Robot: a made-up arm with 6 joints.
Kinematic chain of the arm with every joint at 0, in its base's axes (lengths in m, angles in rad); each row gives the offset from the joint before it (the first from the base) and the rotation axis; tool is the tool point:
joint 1: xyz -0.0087 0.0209 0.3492 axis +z
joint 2: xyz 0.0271 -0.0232 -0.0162 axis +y
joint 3: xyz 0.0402 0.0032 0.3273 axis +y
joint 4: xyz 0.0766 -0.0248 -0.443 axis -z
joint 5: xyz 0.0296 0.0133 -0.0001 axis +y
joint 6: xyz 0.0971 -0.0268 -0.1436 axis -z
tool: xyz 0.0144 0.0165 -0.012
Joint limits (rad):
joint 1: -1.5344..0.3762
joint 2: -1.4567..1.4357
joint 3: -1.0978..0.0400
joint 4: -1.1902..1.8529
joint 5: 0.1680..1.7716
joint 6: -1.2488..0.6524
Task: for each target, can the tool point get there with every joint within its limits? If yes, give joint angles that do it. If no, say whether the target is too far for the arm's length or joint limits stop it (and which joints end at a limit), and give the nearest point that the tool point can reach.
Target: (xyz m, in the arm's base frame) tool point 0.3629 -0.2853 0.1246
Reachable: yes | joints -0.5855 0.1390 -0.6134 0.2607 0.7430 0.3347
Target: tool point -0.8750 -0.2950 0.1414
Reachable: no: joint limits stop it (at a limit: joint 2, joint 3, joint 5, joint 6) | nearest point -0.2898 -0.0816 0.1995 | short by 0.626 m
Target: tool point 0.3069 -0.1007 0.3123
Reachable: yes | joints -0.2835 -1.0299 -0.0944 0.2708 0.8938 -1.0634
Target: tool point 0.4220 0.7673 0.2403
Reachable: no: joint limits stop it (at a limit: joint 1, joint 3, joint 5, joint 6) | nearest point 0.5125 0.3353 0.2510 | short by 0.441 m
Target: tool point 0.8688 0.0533 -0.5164
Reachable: no: too far | nearest point 0.5248 0.0406 -0.1728 | short by 0.486 m
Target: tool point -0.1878 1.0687 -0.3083
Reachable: no: too far | nearest point -0.0870 0.2528 0.0666 | short by 0.904 m
